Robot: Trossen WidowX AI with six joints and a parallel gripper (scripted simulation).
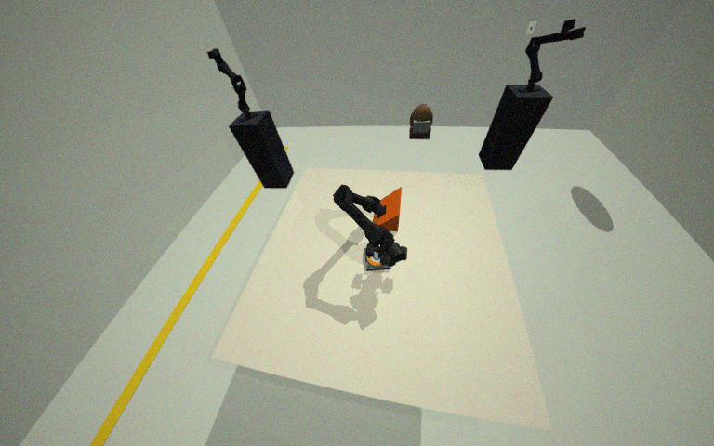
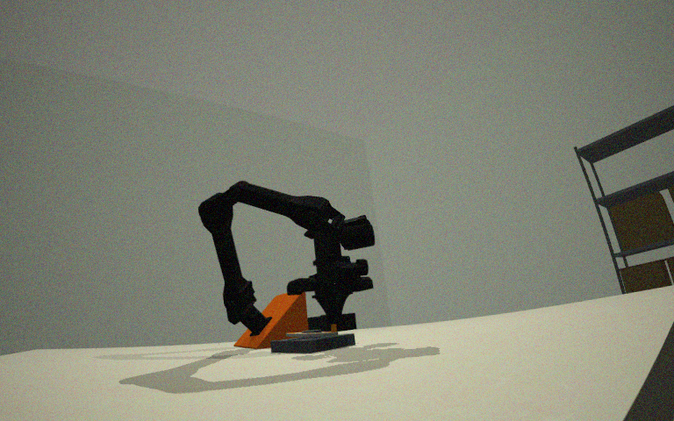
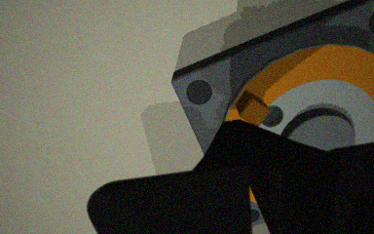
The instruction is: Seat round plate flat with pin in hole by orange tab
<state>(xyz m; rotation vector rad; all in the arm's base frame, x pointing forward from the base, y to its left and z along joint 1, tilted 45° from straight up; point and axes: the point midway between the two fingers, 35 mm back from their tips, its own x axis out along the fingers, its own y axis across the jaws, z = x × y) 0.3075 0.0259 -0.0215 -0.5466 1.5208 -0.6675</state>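
The round plate lies 3 cm to the right of my gripper tip, 1 cm below it and 1 cm behind it. Also, from my gripper tip: base 5 cm to the right, 2 cm below, 2 cm behind.
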